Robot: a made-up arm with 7 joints. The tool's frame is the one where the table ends. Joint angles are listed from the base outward.
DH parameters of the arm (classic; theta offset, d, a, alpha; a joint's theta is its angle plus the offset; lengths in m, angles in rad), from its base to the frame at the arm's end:
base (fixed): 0 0 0 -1.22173
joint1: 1.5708 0 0 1.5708
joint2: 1.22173 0 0 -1.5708
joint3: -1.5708 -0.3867 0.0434 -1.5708
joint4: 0 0 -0.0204 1.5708
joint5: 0 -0.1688 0 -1.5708
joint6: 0 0 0 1.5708
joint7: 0 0 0 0
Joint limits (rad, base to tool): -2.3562..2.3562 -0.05..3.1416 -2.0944..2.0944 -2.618..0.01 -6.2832..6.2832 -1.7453..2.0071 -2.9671..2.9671
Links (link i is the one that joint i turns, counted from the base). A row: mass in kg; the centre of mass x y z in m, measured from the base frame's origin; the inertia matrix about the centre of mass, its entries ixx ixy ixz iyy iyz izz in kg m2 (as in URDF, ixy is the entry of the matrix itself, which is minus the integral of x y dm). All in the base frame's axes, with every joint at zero. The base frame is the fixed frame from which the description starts. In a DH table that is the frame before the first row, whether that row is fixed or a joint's. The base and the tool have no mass.
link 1: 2.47; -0.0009 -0.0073 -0.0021; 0.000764 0 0 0.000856 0.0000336 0.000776
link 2: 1.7; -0.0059 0.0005 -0.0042; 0.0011 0 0 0.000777 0 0.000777
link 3: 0.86; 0.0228 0.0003 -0.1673; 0.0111 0 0.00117 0.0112 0 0.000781
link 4: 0.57; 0.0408 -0.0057 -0.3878; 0.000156 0 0 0.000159 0 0.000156
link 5: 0.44; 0.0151 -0.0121 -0.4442; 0.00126 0 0 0.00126 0 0.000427
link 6: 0.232; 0.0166 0.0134 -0.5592; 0.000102 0 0 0.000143 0 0.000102
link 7: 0.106; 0.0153 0.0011 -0.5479; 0.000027 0 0 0.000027 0 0.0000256
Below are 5 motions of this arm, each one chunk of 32 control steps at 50 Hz.
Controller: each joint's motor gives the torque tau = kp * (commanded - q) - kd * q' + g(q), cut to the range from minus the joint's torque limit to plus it. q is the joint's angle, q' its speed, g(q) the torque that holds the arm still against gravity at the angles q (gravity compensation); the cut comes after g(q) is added. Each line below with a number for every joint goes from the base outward.
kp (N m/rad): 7.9 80 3.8 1.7 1.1 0.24 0.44
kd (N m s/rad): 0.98 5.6 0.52 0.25 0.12 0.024 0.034
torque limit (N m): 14 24 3.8 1.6 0.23 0.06 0.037
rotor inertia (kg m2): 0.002 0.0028 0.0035 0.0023 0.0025 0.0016 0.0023
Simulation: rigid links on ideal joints. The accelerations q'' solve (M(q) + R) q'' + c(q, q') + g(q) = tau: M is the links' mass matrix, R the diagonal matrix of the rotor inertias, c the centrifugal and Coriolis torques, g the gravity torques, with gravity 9.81 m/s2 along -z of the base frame. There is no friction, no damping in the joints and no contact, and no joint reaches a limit. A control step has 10 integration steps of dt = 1/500 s. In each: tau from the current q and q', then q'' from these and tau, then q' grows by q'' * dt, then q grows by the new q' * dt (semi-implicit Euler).
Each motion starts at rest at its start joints. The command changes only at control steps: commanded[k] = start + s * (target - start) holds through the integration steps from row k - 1 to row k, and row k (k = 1, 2, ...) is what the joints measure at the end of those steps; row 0 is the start. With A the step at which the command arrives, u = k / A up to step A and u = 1 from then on. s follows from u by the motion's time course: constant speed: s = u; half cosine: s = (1 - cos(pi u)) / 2; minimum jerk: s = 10 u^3 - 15 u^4 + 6 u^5; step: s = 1 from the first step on.
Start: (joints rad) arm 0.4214 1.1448 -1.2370 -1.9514 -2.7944 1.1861 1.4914
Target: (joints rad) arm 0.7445 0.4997 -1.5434 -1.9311 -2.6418 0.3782 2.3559
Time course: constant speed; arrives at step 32
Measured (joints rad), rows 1 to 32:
1: 0.4218 1.1435 -1.2358 -1.9507 -2.7942 1.1855 1.4923
2: 0.4225 1.1393 -1.2335 -1.9488 -2.7936 1.1832 1.4954
3: 0.4235 1.1318 -1.2309 -1.9457 -2.7923 1.1787 1.5017
4: 0.4246 1.1209 -1.2289 -1.9417 -2.7904 1.1715 1.5118
5: 0.4259 1.1069 -1.2280 -1.9372 -2.7878 1.1613 1.5257
6: 0.4274 1.0904 -1.2286 -1.9327 -2.7846 1.1482 1.5435
7: 0.4292 1.0720 -1.2307 -1.9285 -2.7809 1.1323 1.5649
8: 0.4314 1.0521 -1.2344 -1.9248 -2.7768 1.1137 1.5892
9: 0.4342 1.0313 -1.2394 -1.9217 -2.7723 1.0928 1.6161
10: 0.4377 1.0100 -1.2456 -1.9193 -2.7676 1.0699 1.6449
11: 0.4418 0.9884 -1.2528 -1.9176 -2.7628 1.0454 1.6751
12: 0.4468 0.9669 -1.2608 -1.9165 -2.7579 1.0195 1.7060
13: 0.4526 0.9454 -1.2694 -1.9159 -2.7530 0.9927 1.7373
14: 0.4591 0.9241 -1.2784 -1.9156 -2.7480 0.9651 1.7686
15: 0.4665 0.9030 -1.2879 -1.9156 -2.7431 0.9372 1.7996
16: 0.4746 0.8822 -1.2976 -1.9157 -2.7382 0.9091 1.8302
17: 0.4834 0.8615 -1.3076 -1.9158 -2.7333 0.8809 1.8601
18: 0.4929 0.8410 -1.3178 -1.9158 -2.7285 0.8529 1.8894
19: 0.5031 0.8207 -1.3282 -1.9157 -2.7237 0.8252 1.9181
20: 0.5138 0.8004 -1.3388 -1.9154 -2.7189 0.7977 1.9462
21: 0.5250 0.7803 -1.3495 -1.9149 -2.7141 0.7707 1.9737
22: 0.5367 0.7601 -1.3603 -1.9143 -2.7094 0.7439 2.0009
23: 0.5489 0.7400 -1.3713 -1.9134 -2.7046 0.7176 2.0277
24: 0.5613 0.7199 -1.3824 -1.9124 -2.6999 0.6915 2.0544
25: 0.5741 0.6998 -1.3936 -1.9113 -2.6951 0.6658 2.0809
26: 0.5871 0.6797 -1.4049 -1.9100 -2.6904 0.6403 2.1073
27: 0.6004 0.6597 -1.4163 -1.9086 -2.6856 0.6150 2.1337
28: 0.6138 0.6396 -1.4277 -1.9072 -2.6809 0.5898 2.1602
29: 0.6274 0.6194 -1.4392 -1.9058 -2.6762 0.5648 2.1867
30: 0.6410 0.5993 -1.4507 -1.9044 -2.6714 0.5398 2.2133
31: 0.6547 0.5792 -1.4623 -1.9030 -2.6667 0.5149 2.2400
32: 0.6684 0.5591 -1.4738 -1.9017 -2.6620 0.4900 2.2669

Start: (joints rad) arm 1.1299 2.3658 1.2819 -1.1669 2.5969 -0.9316 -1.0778
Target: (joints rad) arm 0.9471 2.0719 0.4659 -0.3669 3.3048 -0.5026 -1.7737
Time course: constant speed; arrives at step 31
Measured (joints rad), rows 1 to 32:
1: 1.1292 2.3653 1.2803 -1.1674 2.5984 -0.9313 -1.0786
2: 1.1274 2.3637 1.2763 -1.1684 2.6028 -0.9303 -1.0813
3: 1.1246 2.3607 1.2698 -1.1693 2.6106 -0.9278 -1.0866
4: 1.1208 2.3562 1.2610 -1.1691 2.6215 -0.9236 -1.0950
5: 1.1164 2.3504 1.2501 -1.1669 2.6351 -0.9175 -1.1066
6: 1.1113 2.3434 1.2371 -1.1620 2.6508 -0.9096 -1.1212
7: 1.1058 2.3354 1.2223 -1.1540 2.6683 -0.8998 -1.1387
8: 1.1000 2.3266 1.2059 -1.1426 2.6871 -0.8884 -1.1586
9: 1.0940 2.3173 1.1878 -1.1278 2.7069 -0.8758 -1.1805
10: 1.0880 2.3076 1.1684 -1.1099 2.7274 -0.8622 -1.2040
11: 1.0821 2.2976 1.1477 -1.0891 2.7483 -0.8479 -1.2286
12: 1.0764 2.2874 1.1259 -1.0659 2.7696 -0.8332 -1.2539
13: 1.0708 2.2772 1.1031 -1.0406 2.7911 -0.8182 -1.2796
14: 1.0655 2.2669 1.0794 -1.0138 2.8128 -0.8033 -1.3054
15: 1.0603 2.2566 1.0548 -0.9857 2.8346 -0.7885 -1.3311
16: 1.0555 2.2464 1.0296 -0.9569 2.8565 -0.7739 -1.3564
17: 1.0508 2.2362 1.0038 -0.9276 2.8785 -0.7594 -1.3814
18: 1.0463 2.2261 0.9775 -0.8981 2.9006 -0.7453 -1.4059
19: 1.0419 2.2160 0.9509 -0.8687 2.9227 -0.7313 -1.4299
20: 1.0377 2.2060 0.9239 -0.8394 2.9448 -0.7176 -1.4535
21: 1.0334 2.1960 0.8968 -0.8105 2.9670 -0.7039 -1.4767
22: 1.0291 2.1861 0.8695 -0.7818 2.9893 -0.6904 -1.4996
23: 1.0247 2.1762 0.8421 -0.7536 3.0116 -0.6770 -1.5221
24: 1.0202 2.1664 0.8148 -0.7258 3.0340 -0.6635 -1.5445
25: 1.0155 2.1566 0.7875 -0.6983 3.0564 -0.6501 -1.5667
26: 1.0106 2.1469 0.7603 -0.6711 3.0789 -0.6366 -1.5888
27: 1.0056 2.1372 0.7333 -0.6442 3.1014 -0.6231 -1.6108
28: 1.0004 2.1276 0.7064 -0.6176 3.1240 -0.6095 -1.6329
29: 0.9949 2.1180 0.6796 -0.5912 3.1467 -0.5958 -1.6549
30: 0.9893 2.1084 0.6530 -0.5649 3.1694 -0.5821 -1.6770
31: 0.9836 2.0989 0.6266 -0.5387 3.1921 -0.5683 -1.6992
32: 0.9790 2.0899 0.6014 -0.5120 3.2135 -0.5549 -1.7206

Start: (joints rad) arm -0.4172 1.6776 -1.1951 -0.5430 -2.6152 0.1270 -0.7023
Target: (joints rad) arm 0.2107 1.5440 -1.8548 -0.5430 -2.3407 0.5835 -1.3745
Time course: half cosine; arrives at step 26
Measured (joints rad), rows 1 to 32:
1: -0.4172 1.6776 -1.1951 -0.5429 -2.6151 0.1271 -0.7024
2: -0.4169 1.6774 -1.1954 -0.5427 -2.6146 0.1273 -0.7029
3: -0.4162 1.6771 -1.1961 -0.5421 -2.6134 0.1281 -0.7042
4: -0.4146 1.6764 -1.1977 -0.5410 -2.6111 0.1298 -0.7071
5: -0.4118 1.6751 -1.2005 -0.5395 -2.6075 0.1326 -0.7120
6: -0.4073 1.6733 -1.2050 -0.5375 -2.6025 0.1370 -0.7198
7: -0.4008 1.6708 -1.2115 -0.5352 -2.5960 0.1432 -0.7308
8: -0.3919 1.6676 -1.2205 -0.5326 -2.5880 0.1515 -0.7455
9: -0.3806 1.6635 -1.2321 -0.5301 -2.5786 0.1621 -0.7642
10: -0.3665 1.6586 -1.2466 -0.5277 -2.5679 0.1750 -0.7869
11: -0.3496 1.6528 -1.2641 -0.5257 -2.5562 0.1903 -0.8136
12: -0.3300 1.6462 -1.2845 -0.5244 -2.5436 0.2078 -0.8442
13: -0.3078 1.6389 -1.3079 -0.5238 -2.5302 0.2273 -0.8783
14: -0.2831 1.6308 -1.3339 -0.5244 -2.5164 0.2488 -0.9154
15: -0.2563 1.6223 -1.3624 -0.5261 -2.5023 0.2719 -0.9550
16: -0.2275 1.6133 -1.3929 -0.5291 -2.4881 0.2963 -0.9965
17: -0.1970 1.6040 -1.4250 -0.5334 -2.4739 0.3217 -1.0391
18: -0.1653 1.5947 -1.4584 -0.5390 -2.4600 0.3476 -1.0822
19: -0.1326 1.5854 -1.4926 -0.5458 -2.4466 0.3738 -1.1250
20: -0.0992 1.5764 -1.5270 -0.5537 -2.4337 0.3999 -1.1667
21: -0.0656 1.5678 -1.5613 -0.5625 -2.4216 0.4254 -1.2068
22: -0.0321 1.5599 -1.5950 -0.5720 -2.4103 0.4499 -1.2444
23: 0.0009 1.5528 -1.6277 -0.5819 -2.4001 0.4733 -1.2790
24: 0.0332 1.5466 -1.6589 -0.5920 -2.3911 0.4950 -1.3100
25: 0.0643 1.5414 -1.6884 -0.6021 -2.3834 0.5149 -1.3370
26: 0.0938 1.5374 -1.7157 -0.6117 -2.3771 0.5325 -1.3595
27: 0.1213 1.5346 -1.7407 -0.6207 -2.3721 0.5477 -1.3773
28: 0.1466 1.5329 -1.7634 -0.6284 -2.3684 0.5605 -1.3904
29: 0.1694 1.5322 -1.7838 -0.6345 -2.3656 0.5709 -1.3992
30: 0.1896 1.5323 -1.8019 -0.6387 -2.3634 0.5791 -1.4042
31: 0.2072 1.5330 -1.8180 -0.6406 -2.3617 0.5854 -1.4060
32: 0.2221 1.5342 -1.8319 -0.6404 -2.3604 0.5899 -1.4055

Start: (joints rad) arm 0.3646 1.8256 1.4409 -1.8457 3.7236 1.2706 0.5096
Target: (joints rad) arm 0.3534 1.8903 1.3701 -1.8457 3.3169 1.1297 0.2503
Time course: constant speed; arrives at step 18
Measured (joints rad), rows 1 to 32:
1: 0.3645 1.8258 1.4407 -1.8455 3.7222 1.2704 0.5090
2: 0.3642 1.8265 1.4401 -1.8450 3.7181 1.2697 0.5072
3: 0.3638 1.8279 1.4391 -1.8442 3.7110 1.2683 0.5035
4: 0.3635 1.8298 1.4377 -1.8431 3.7009 1.2661 0.4977
5: 0.3630 1.8323 1.4359 -1.8421 3.6883 1.2630 0.4899
6: 0.3626 1.8353 1.4338 -1.8411 3.6735 1.2589 0.4801
7: 0.3621 1.8386 1.4314 -1.8403 3.6570 1.2540 0.4685
8: 0.3616 1.8422 1.4288 -1.8397 3.6391 1.2483 0.4554
9: 0.3611 1.8459 1.4260 -1.8394 3.6201 1.2418 0.4411
10: 0.3606 1.8498 1.4229 -1.8394 3.6002 1.2347 0.4259
11: 0.3600 1.8536 1.4198 -1.8395 3.5797 1.2271 0.4101
12: 0.3595 1.8575 1.4165 -1.8399 3.5587 1.2191 0.3939
13: 0.3589 1.8613 1.4131 -1.8403 3.5373 1.2107 0.3776
14: 0.3584 1.8651 1.4096 -1.8409 3.5156 1.2021 0.3613
15: 0.3578 1.8688 1.4060 -1.8415 3.4937 1.1934 0.3451
16: 0.3573 1.8725 1.4023 -1.8421 3.4716 1.1846 0.3291
17: 0.3567 1.8762 1.3986 -1.8427 3.4494 1.1758 0.3134
18: 0.3561 1.8799 1.3949 -1.8433 3.4271 1.1670 0.2980
19: 0.3557 1.8832 1.3913 -1.8439 3.4060 1.1585 0.2833
20: 0.3555 1.8861 1.3881 -1.8448 3.3877 1.1506 0.2703
21: 0.3552 1.8884 1.3853 -1.8460 3.3724 1.1435 0.2593
22: 0.3551 1.8900 1.3829 -1.8472 3.3599 1.1373 0.2505
23: 0.3549 1.8910 1.3808 -1.8484 3.3500 1.1321 0.2439
24: 0.3548 1.8916 1.3791 -1.8494 3.3423 1.1280 0.2394
25: 0.3547 1.8919 1.3776 -1.8502 3.3362 1.1248 0.2368
26: 0.3546 1.8919 1.3763 -1.8508 3.3316 1.1225 0.2357
27: 0.3545 1.8917 1.3752 -1.8511 3.3280 1.1211 0.2359
28: 0.3545 1.8915 1.3742 -1.8512 3.3253 1.1204 0.2370
29: 0.3544 1.8912 1.3734 -1.8510 3.3232 1.1203 0.2386
30: 0.3544 1.8909 1.3727 -1.8507 3.3217 1.1206 0.2406
31: 0.3544 1.8907 1.3720 -1.8503 3.3205 1.1213 0.2427
32: 0.3543 1.8905 1.3715 -1.8497 3.3196 1.1223 0.2448

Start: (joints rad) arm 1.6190 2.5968 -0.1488 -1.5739 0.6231 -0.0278 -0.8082
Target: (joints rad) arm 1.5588 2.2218 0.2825 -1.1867 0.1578 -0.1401 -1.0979
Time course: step
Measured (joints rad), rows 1 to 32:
1: 1.6119 2.5573 -0.0620 -1.5650 0.6031 -0.0277 -0.8115
2: 1.6018 2.4917 0.0583 -1.5512 0.5477 -0.0356 -0.8229
3: 1.5906 2.4295 0.1434 -1.5341 0.4786 -0.0522 -0.8430
4: 1.5773 2.3762 0.1909 -1.5093 0.4125 -0.0730 -0.8711
5: 1.5642 2.3322 0.2123 -1.4748 0.3561 -0.0940 -0.9063
6: 1.5543 2.2968 0.2182 -1.4318 0.3111 -0.1126 -0.9454
7: 1.5493 2.2693 0.2158 -1.3838 0.2767 -0.1276 -0.9844
8: 1.5495 2.2486 0.2094 -1.3351 0.2512 -0.1388 -1.0206
9: 1.5535 2.2334 0.2014 -1.2895 0.2327 -0.1461 -1.0520
10: 1.5596 2.2226 0.1934 -1.2498 0.2193 -0.1503 -1.0779
11: 1.5663 2.2151 0.1865 -1.2172 0.2096 -0.1518 -1.0977
12: 1.5724 2.2102 0.1814 -1.1919 0.2022 -0.1513 -1.1120
13: 1.5776 2.2073 0.1786 -1.1734 0.1964 -0.1494 -1.1211
14: 1.5814 2.2060 0.1781 -1.1607 0.1916 -0.1467 -1.1259
15: 1.5839 2.2058 0.1800 -1.1529 0.1874 -0.1437 -1.1272
16: 1.5852 2.2066 0.1840 -1.1490 0.1837 -0.1408 -1.1260
17: 1.5853 2.2079 0.1897 -1.1480 0.1802 -0.1382 -1.1230
18: 1.5845 2.2097 0.1968 -1.1491 0.1770 -0.1361 -1.1190
19: 1.5829 2.2117 0.2049 -1.1516 0.1741 -0.1345 -1.1145
20: 1.5807 2.2137 0.2136 -1.1551 0.1714 -0.1336 -1.1100
21: 1.5781 2.2157 0.2226 -1.1592 0.1689 -0.1332 -1.1059
22: 1.5753 2.2176 0.2316 -1.1634 0.1666 -0.1332 -1.1023
23: 1.5723 2.2193 0.2402 -1.1675 0.1646 -0.1337 -1.0993
24: 1.5693 2.2208 0.2484 -1.1713 0.1628 -0.1345 -1.0971
25: 1.5664 2.2220 0.2560 -1.1748 0.1613 -0.1354 -1.0955
26: 1.5636 2.2229 0.2628 -1.1778 0.1600 -0.1365 -1.0946
27: 1.5611 2.2237 0.2688 -1.1804 0.1589 -0.1375 -1.0942
28: 1.5588 2.2242 0.2740 -1.1824 0.1580 -0.1385 -1.0942
29: 1.5569 2.2245 0.2783 -1.1840 0.1574 -0.1395 -1.0945
30: 1.5553 2.2247 0.2819 -1.1851 0.1569 -0.1402 -1.0950
31: 1.5540 2.2248 0.2848 -1.1859 0.1565 -0.1409 -1.0956
32: 1.5531 2.2247 0.2869 -1.1864 0.1563 -0.1413 -1.0963

